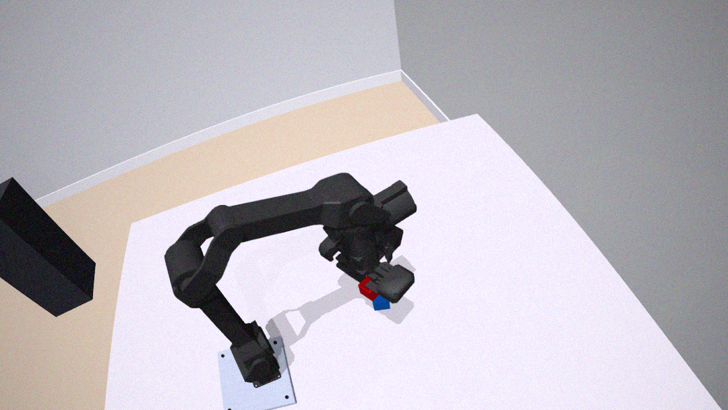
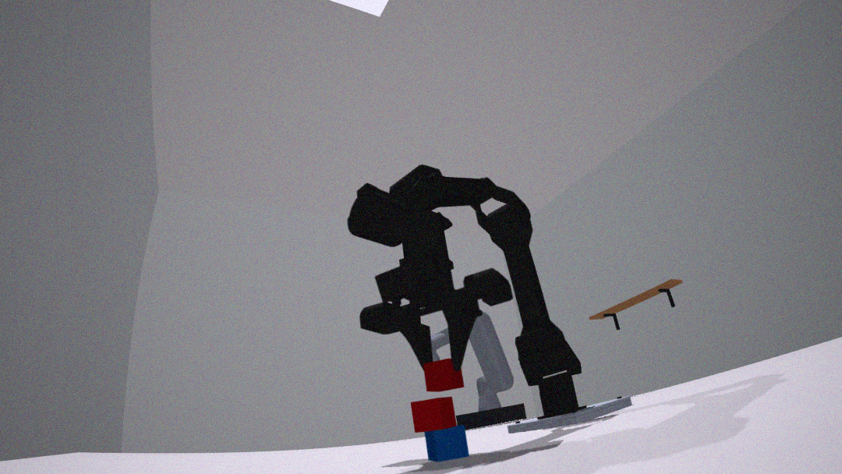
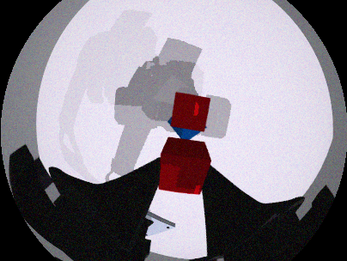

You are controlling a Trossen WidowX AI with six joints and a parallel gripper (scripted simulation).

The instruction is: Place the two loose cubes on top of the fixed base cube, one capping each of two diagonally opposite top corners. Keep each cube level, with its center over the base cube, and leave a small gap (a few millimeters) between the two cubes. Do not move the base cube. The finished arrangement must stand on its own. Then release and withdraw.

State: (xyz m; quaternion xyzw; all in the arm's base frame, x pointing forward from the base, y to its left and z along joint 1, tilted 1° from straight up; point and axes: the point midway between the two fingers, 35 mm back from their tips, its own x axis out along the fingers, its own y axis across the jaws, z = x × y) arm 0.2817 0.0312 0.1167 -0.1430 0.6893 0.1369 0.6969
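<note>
Now: the red cube 4 cm ahead of my gripper tip, 1 cm to the left of it and 5 cm below it. From my gripper tip the other things lie so: blue base cube 2 cm ahead, 1 cm to the left, 8 cm below.
</note>
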